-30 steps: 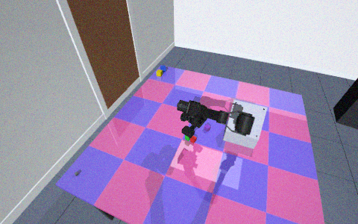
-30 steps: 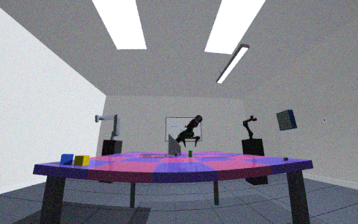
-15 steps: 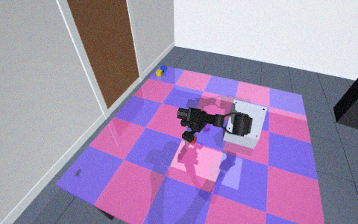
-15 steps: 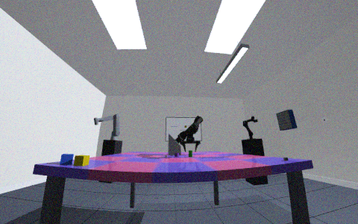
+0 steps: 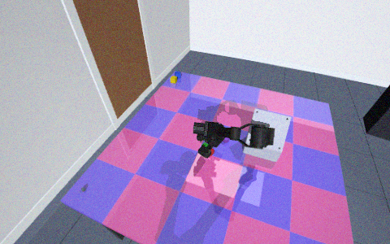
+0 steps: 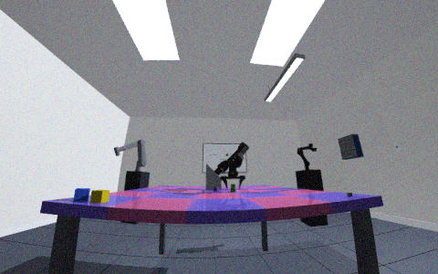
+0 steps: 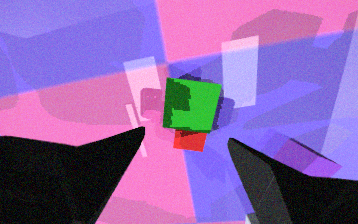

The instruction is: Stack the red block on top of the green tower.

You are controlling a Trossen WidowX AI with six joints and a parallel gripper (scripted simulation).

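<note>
My gripper tip is 40 mm short of the green block and 30 mm below it. From my gripper tip the other things lie so: purple block (40 mm behind, 130 mm to the right); dark object (470 mm ahead, 500 mm to the left, 10 mm below); red block (10 mm ahead).
</note>
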